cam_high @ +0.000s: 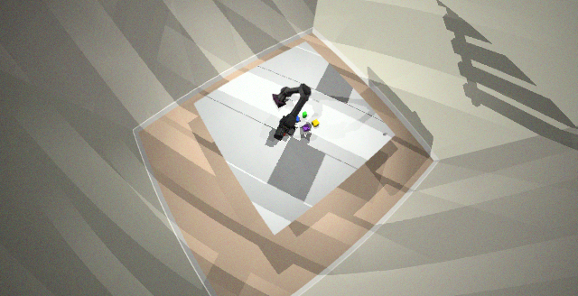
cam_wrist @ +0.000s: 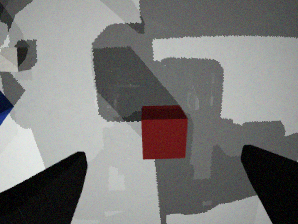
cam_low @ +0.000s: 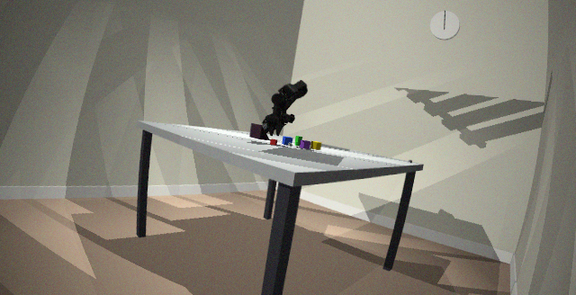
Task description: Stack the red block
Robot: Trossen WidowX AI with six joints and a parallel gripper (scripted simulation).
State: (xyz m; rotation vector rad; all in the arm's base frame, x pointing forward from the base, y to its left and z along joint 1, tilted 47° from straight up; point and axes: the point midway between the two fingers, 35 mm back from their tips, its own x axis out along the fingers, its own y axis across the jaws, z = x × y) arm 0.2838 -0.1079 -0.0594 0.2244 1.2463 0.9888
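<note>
The red block is 30 mm below my gripper tip. The rest, counted from my gripper tip: purple block 50 mm ahead, 180 mm to the left, 30 mm below; then yellow block 50 mm ahead, 270 mm to the left, 20 mm below; then blue block 60 mm behind, 140 mm to the left, 20 mm below.
</note>
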